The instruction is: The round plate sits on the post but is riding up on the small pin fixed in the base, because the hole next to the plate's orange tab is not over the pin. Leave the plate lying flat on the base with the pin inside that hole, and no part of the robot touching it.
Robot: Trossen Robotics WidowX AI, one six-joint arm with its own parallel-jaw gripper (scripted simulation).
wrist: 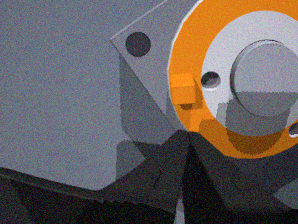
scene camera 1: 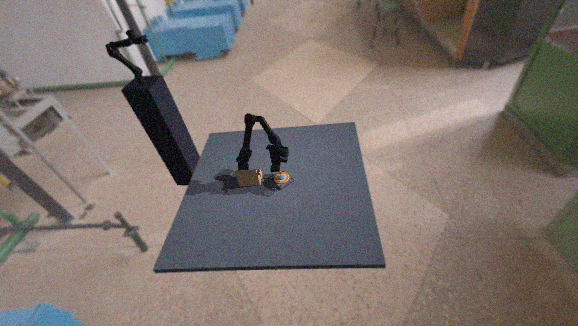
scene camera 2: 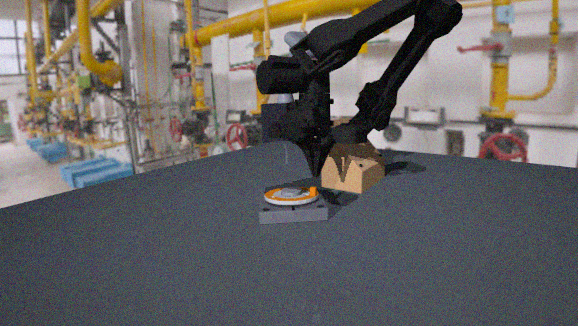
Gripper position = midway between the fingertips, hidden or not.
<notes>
The gripper (scene camera 2: 315,176) is shut, holding nothing. Further things: a square grey base (scene camera 2: 269,213).
The gripper shows as well in the wrist view (wrist: 185,140).
</notes>
